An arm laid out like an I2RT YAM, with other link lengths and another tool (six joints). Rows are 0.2 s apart.
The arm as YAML. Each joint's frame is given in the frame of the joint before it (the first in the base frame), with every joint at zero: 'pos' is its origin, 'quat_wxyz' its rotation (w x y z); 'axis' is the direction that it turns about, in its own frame. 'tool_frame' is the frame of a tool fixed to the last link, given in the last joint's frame.
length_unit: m
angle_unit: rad
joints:
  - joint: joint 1
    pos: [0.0, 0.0, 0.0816]
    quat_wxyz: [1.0, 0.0, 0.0, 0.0]
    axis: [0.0, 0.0, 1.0]
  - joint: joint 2
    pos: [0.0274, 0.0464, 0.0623]
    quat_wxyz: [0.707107, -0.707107, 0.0, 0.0]
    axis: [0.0, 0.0, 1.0]
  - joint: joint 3
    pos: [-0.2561, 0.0, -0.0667]
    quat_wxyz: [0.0, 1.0, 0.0, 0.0]
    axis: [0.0, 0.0, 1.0]
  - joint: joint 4
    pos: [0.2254, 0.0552, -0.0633]
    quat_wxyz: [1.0, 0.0, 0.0, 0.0]
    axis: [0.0, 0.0, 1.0]
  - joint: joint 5
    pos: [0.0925, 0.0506, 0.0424]
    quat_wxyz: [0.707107, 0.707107, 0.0, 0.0]
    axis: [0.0, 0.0, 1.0]
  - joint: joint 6
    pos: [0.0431, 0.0, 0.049]
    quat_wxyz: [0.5, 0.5, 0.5, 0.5]
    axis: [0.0, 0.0, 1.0]
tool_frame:
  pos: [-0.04, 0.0, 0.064]
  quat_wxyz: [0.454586, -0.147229, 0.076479, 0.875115]
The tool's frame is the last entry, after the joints.
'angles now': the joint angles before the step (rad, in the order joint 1, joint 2, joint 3, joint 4, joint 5, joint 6). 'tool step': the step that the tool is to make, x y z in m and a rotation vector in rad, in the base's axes. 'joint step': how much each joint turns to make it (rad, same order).
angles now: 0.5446 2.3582 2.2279 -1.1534 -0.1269 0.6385
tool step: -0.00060 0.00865 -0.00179 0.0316 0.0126 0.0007
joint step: 0.0099 0.0148 0.0097 0.0135 -0.0295 0.0186
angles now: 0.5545 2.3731 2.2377 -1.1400 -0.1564 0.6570
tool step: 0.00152 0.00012 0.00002 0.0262 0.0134 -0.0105
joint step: -0.0058 0.0004 -0.0066 0.0115 -0.0267 0.0133
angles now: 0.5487 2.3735 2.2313 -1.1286 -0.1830 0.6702
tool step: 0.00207 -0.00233 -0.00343 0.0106 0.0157 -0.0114
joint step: -0.0084 0.0056 -0.0060 0.0052 -0.0156 0.0080
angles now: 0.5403 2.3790 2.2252 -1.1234 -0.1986 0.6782
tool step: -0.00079 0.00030 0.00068 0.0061 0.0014 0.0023
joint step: 0.0001 -0.0044 -0.0070 0.0045 -0.0063 -0.0004
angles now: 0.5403 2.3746 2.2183 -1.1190 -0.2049 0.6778
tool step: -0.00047 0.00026 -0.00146 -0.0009 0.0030 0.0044
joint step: 0.0004 0.0028 -0.0003 -0.0007 -0.0019 -0.0037
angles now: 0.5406 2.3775 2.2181 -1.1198 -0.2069 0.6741
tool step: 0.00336 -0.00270 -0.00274 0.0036 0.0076 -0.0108
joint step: -0.0086 0.0090 0.0044 0.0008 -0.0061 0.0042
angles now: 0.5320 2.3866 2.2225 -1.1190 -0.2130 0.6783
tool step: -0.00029 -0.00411 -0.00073 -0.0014 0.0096 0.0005
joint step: -0.0079 -0.0037 -0.0074 -0.0068 -0.0058 -0.0073
